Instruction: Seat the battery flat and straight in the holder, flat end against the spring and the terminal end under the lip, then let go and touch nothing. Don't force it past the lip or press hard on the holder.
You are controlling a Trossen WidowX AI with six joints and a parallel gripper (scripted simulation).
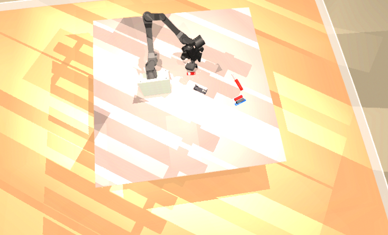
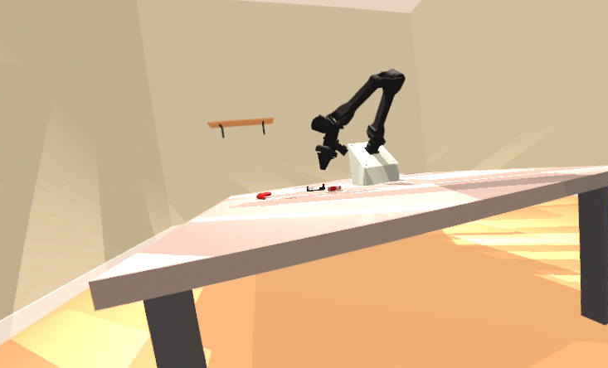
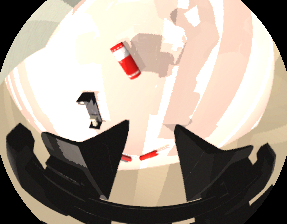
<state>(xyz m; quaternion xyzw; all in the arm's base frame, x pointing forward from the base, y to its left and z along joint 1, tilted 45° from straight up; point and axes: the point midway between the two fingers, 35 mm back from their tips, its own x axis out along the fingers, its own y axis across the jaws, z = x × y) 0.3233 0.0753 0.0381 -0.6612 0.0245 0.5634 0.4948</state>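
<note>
Now: the battery 10 cm below my gripper tip, 5 cm behind it and 1 cm to the right of it. The rest, counted from my gripper tip: red screwdriver (27 cm ahead, 13 cm to the right, 9 cm below).
</note>
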